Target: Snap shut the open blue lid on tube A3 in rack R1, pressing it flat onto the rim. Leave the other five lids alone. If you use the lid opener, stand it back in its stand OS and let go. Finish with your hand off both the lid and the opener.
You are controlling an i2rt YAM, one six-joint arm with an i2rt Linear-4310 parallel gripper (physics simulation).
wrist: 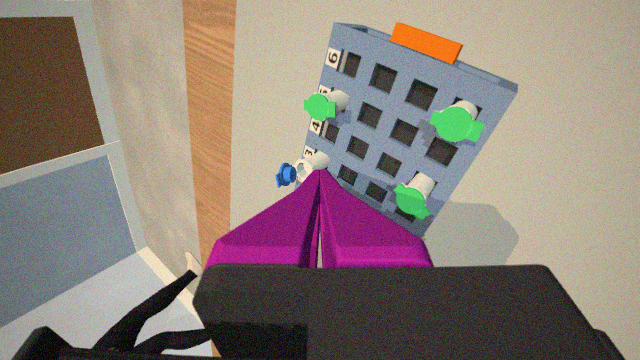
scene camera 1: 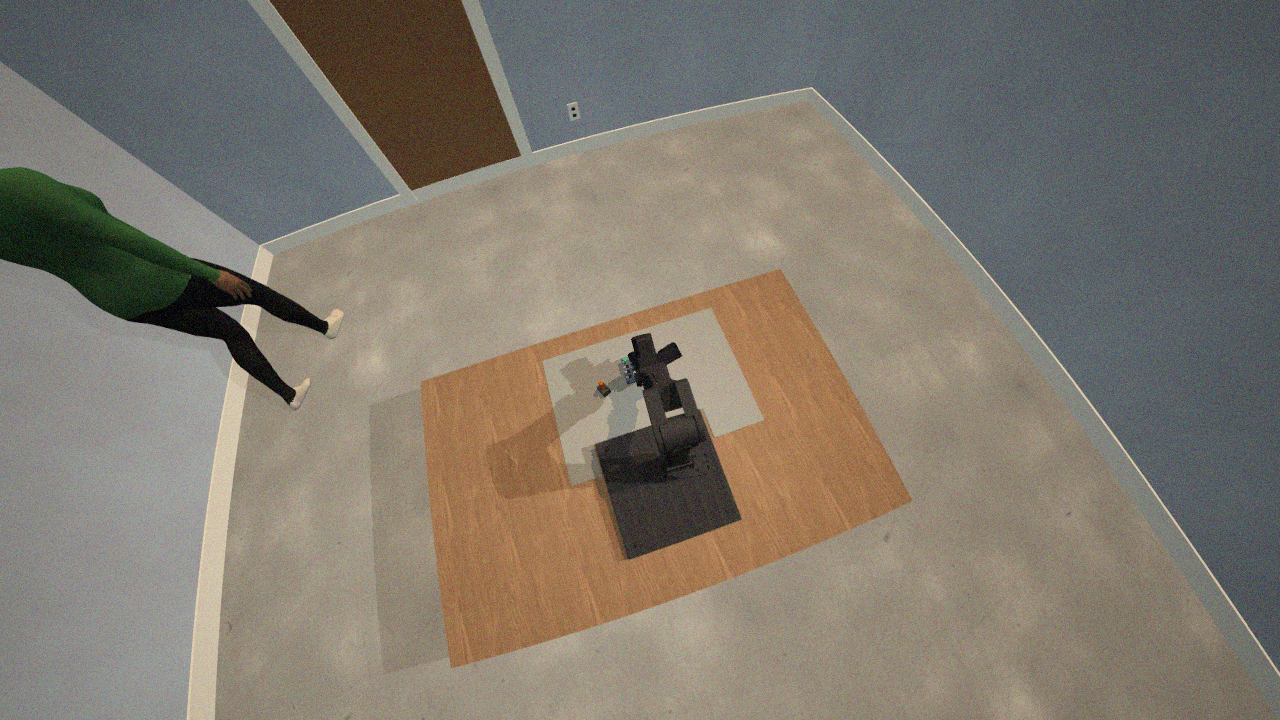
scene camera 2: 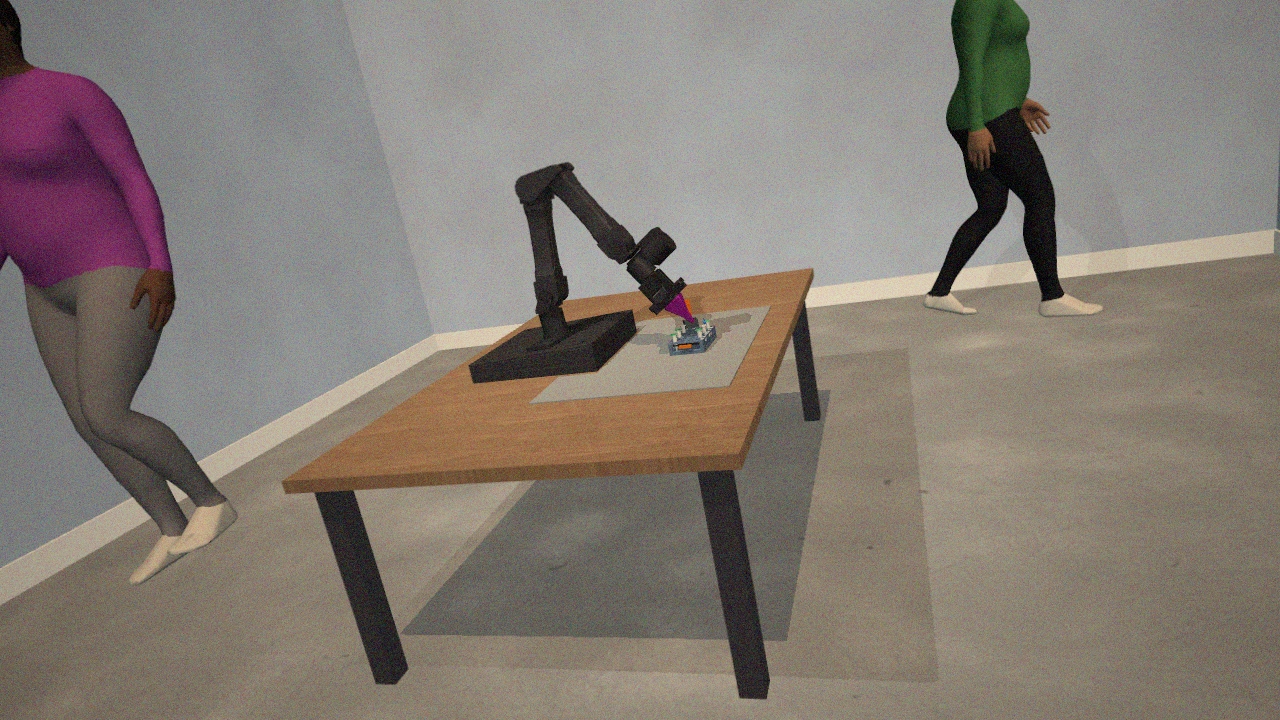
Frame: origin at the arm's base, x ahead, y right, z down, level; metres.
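Seen in the pictures: gripper, fingertip midpoint: [wrist: 320, 180] [scene camera 2: 693, 322]; arm's base, link origin: [scene camera 1: 676, 466] [scene camera 2: 557, 338].
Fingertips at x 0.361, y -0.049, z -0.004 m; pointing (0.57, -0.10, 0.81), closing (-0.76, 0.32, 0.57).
Observation:
Pixels of each thing's top centre, then the offset from my fingertips to it. "spot": a spot on its surface instead. Level surfaces: height alone.
- blue rack R1, surface spot: [wrist: 364, 91] spot: dz +0.031, dx +0.010, dy +0.037 m
- blue lid, top centre: [wrist: 284, 177] dz +0.002, dx +0.020, dy -0.016 m
- orange lid opener, top centre: [scene camera 1: 600, 382] dz -0.024, dx -0.070, dy -0.139 m
- orange block, surface spot: [wrist: 426, 43] spot: dz +0.037, dx -0.004, dy +0.067 m
- pale mat, surface height: dz +0.061 m
- wooden table, surface height: dz +0.064 m
My gripper [wrist: 320, 180] [scene camera 2: 691, 319] is shut and empty. Its magenta fingertips are just over or beside the white tube A3 [wrist: 316, 161] in the "3" row of the blue rack R1 [wrist: 364, 91] [scene camera 2: 700, 347]. The blue lid [wrist: 286, 175] stands open to the left of the tube's rim in the wrist view; the rim shows uncovered. I cannot tell whether the fingertips touch the tube. The orange lid opener [scene camera 1: 602, 385] is in its dark stand OS, left of the rack in scene camera 1. The fingers hide the rack's lower left part in the wrist view.
Green lids [wrist: 320, 106] [wrist: 456, 124] [wrist: 412, 200] are on other tubes in the rack. An orange block [wrist: 426, 43] is at the rack's far end. The rack is on a pale mat [scene camera 2: 626, 380] on the wooden table [scene camera 2: 537, 438]. Two people stand beyond the table.

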